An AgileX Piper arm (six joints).
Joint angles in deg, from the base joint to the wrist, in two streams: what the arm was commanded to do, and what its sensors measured. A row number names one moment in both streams.
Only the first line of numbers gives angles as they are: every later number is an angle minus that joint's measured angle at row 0.
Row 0, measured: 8.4, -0.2, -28.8, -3.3, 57.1, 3.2
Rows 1 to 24, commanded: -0.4, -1.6, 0.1, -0.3, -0.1, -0.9; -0.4, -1.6, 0.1, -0.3, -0.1, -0.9; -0.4, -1.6, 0.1, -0.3, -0.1, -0.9; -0.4, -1.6, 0.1, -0.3, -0.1, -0.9; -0.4, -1.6, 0.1, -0.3, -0.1, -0.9; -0.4, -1.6, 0.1, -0.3, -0.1, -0.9; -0.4, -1.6, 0.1, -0.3, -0.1, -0.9; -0.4, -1.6, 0.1, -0.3, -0.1, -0.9; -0.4, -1.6, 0.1, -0.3, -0.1, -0.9; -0.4, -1.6, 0.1, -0.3, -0.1, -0.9; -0.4, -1.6, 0.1, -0.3, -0.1, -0.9; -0.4, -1.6, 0.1, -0.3, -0.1, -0.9; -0.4, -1.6, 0.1, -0.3, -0.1, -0.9; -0.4, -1.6, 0.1, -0.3, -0.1, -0.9; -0.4, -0.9, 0.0, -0.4, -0.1, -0.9; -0.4, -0.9, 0.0, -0.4, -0.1, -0.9; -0.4, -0.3, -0.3, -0.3, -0.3, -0.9; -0.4, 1.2, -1.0, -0.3, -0.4, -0.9; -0.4, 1.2, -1.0, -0.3, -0.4, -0.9; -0.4, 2.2, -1.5, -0.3, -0.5, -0.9; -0.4, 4.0, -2.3, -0.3, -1.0, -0.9; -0.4, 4.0, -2.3, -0.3, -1.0, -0.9; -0.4, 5.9, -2.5, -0.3, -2.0, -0.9; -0.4, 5.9, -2.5, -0.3, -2.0, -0.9
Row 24, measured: 0.0, 3.8, -1.7, 0.0, -0.5, -0.1
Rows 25 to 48, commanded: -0.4, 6.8, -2.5, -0.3, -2.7, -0.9; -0.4, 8.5, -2.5, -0.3, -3.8, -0.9; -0.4, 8.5, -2.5, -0.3, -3.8, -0.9; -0.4, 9.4, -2.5, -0.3, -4.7, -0.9; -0.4, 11.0, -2.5, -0.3, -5.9, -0.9; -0.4, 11.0, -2.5, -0.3, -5.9, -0.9; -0.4, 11.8, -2.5, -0.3, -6.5, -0.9; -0.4, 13.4, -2.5, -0.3, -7.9, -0.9; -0.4, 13.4, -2.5, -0.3, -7.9, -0.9; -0.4, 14.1, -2.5, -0.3, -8.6, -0.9; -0.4, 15.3, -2.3, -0.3, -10.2, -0.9; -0.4, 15.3, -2.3, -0.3, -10.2, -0.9; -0.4, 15.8, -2.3, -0.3, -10.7, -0.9; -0.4, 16.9, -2.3, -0.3, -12.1, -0.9; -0.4, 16.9, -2.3, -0.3, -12.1, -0.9; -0.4, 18.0, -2.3, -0.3, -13.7, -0.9; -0.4, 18.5, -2.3, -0.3, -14.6, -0.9; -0.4, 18.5, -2.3, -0.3, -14.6, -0.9; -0.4, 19.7, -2.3, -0.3, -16.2, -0.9; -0.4, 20.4, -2.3, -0.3, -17.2, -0.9; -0.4, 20.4, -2.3, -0.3, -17.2, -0.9; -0.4, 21.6, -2.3, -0.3, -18.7, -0.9; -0.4, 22.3, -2.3, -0.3, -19.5, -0.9; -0.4, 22.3, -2.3, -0.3, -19.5, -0.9
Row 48, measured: 0.0, 20.8, -2.1, 0.0, -16.6, -0.1
